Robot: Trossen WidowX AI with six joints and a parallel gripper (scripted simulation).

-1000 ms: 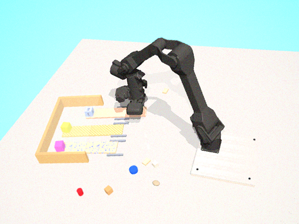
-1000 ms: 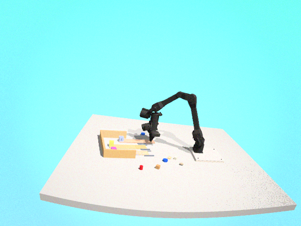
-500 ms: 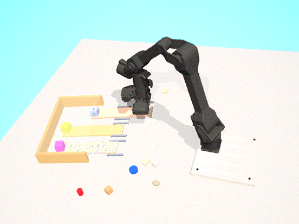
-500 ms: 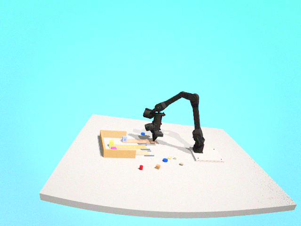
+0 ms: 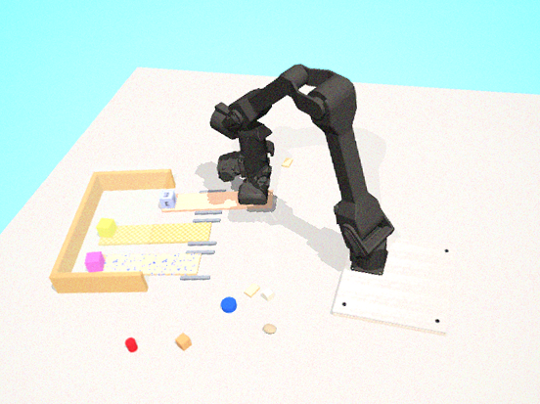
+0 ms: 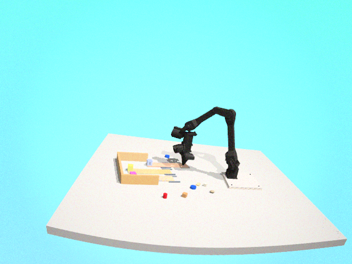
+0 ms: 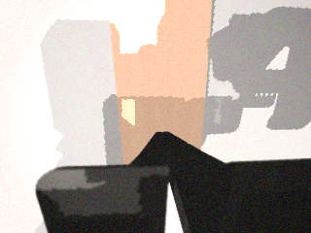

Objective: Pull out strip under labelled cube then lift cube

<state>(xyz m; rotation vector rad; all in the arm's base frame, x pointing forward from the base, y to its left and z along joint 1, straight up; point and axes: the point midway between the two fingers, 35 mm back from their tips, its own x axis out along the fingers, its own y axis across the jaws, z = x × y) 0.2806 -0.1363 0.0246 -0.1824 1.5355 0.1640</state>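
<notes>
The labelled pale blue cube is 21 cm ahead of my gripper tip, 6 cm to the left of it and 2 cm above it. The rest, counted from my gripper tip: red cylinder: 43 cm to the left, 11 cm ahead, 1 cm above; orange cube: 40 cm to the left, 1 cm ahead.
</notes>
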